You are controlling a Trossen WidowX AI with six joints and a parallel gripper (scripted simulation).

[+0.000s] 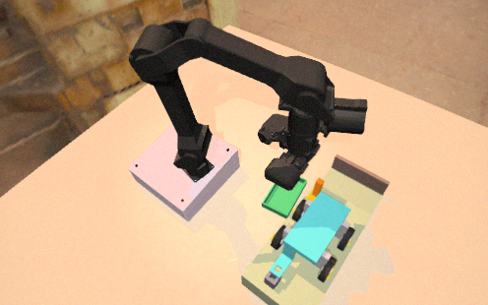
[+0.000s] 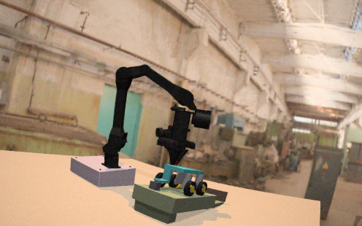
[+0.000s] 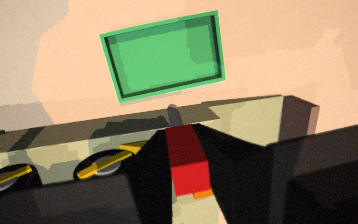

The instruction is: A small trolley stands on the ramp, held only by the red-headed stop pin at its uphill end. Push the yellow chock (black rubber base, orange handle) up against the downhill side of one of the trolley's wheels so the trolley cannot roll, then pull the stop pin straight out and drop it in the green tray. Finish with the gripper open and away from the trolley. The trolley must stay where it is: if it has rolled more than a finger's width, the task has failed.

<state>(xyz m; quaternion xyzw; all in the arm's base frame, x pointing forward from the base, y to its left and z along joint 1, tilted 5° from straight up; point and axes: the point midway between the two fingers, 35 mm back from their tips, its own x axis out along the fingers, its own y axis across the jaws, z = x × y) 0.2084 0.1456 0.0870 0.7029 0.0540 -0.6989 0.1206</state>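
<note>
The yellow chock is 5 cm ahead of my gripper tip and 5 cm below it. From my gripper tip the other things lie so: dark ramp lip (8 cm ahead, 17 cm to the left, 11 cm below); then cyan trolley (12 cm ahead, 8 cm to the right, 2 cm below); then red-headed stop pin (right at my gripper tip).
</note>
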